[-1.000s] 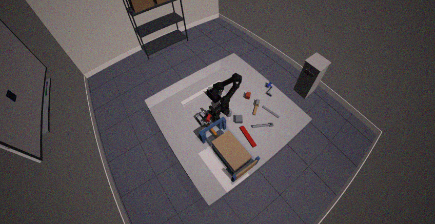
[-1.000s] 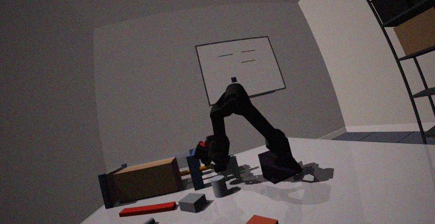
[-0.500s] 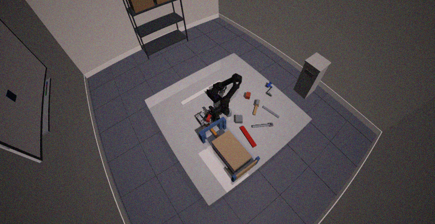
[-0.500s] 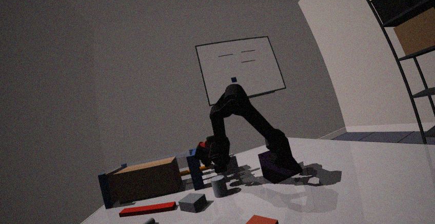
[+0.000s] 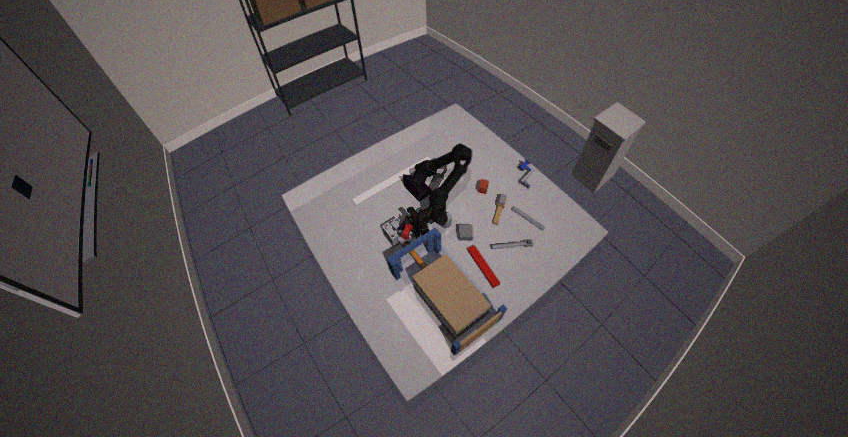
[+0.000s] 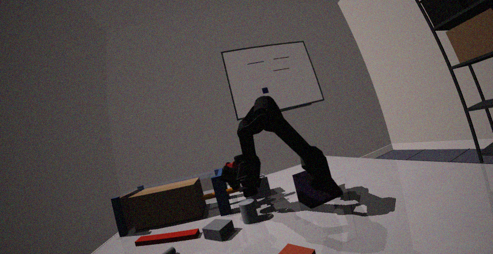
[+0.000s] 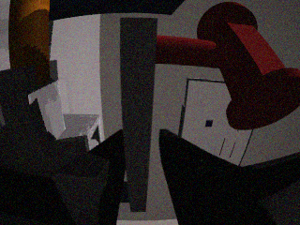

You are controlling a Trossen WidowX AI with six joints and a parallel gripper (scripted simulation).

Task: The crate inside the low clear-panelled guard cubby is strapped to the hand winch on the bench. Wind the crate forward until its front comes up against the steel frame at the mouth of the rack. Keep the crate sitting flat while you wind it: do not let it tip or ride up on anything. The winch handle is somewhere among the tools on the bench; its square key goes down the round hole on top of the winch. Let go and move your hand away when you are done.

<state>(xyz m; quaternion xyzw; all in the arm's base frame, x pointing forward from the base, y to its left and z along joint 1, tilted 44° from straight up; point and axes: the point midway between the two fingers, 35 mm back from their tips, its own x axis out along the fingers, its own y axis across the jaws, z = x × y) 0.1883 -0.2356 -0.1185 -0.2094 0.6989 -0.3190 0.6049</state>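
My gripper tip is now 20 mm short of the winch handle with red knob and 10 mm to the right of it. Round my gripper tip: grey block: 190 mm ahead, 260 mm to the left, 110 mm below; blue frame: 110 mm ahead, 10 mm to the right, 20 mm below; grey winch: 60 mm behind, 10 mm to the left, 90 mm below.
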